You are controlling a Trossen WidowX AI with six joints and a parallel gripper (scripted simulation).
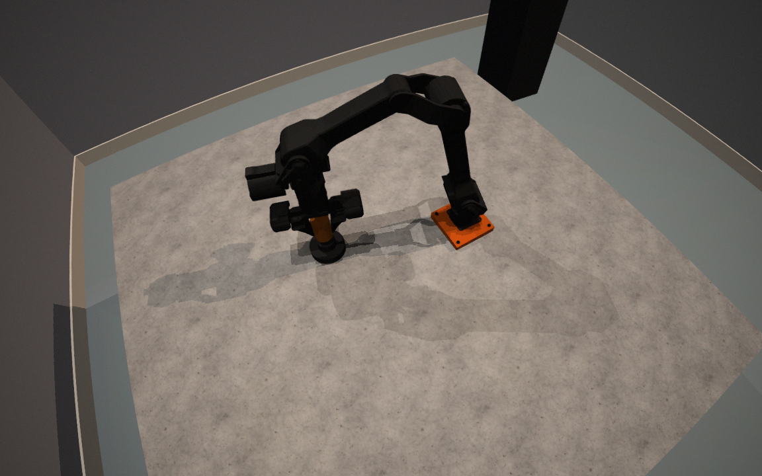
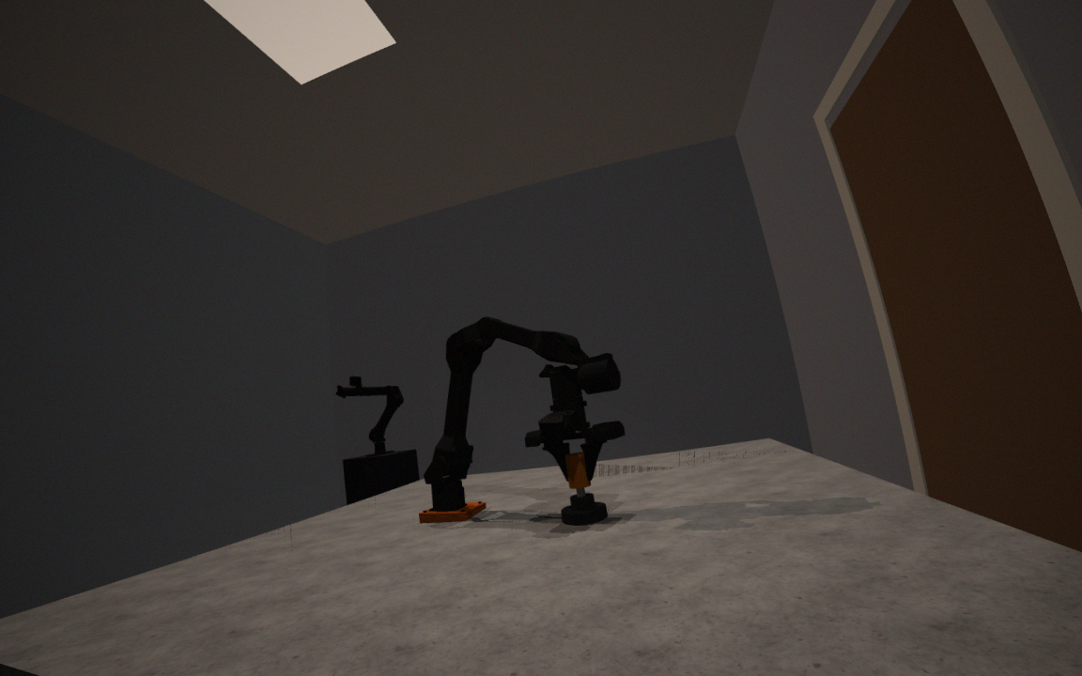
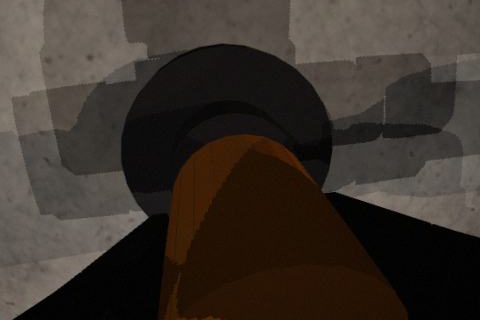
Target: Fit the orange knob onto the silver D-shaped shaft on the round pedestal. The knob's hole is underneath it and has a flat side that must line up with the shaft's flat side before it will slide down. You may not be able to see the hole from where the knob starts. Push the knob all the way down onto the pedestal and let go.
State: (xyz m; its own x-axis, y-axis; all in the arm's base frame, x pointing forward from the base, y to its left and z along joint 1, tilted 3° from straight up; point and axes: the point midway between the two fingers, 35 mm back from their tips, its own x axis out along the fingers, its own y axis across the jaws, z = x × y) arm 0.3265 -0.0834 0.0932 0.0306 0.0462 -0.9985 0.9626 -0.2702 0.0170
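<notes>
Now: the orange knob 30 mm above my gripper tip. Also, from my gripper tip: round black pedestal 40 mm below.
</notes>
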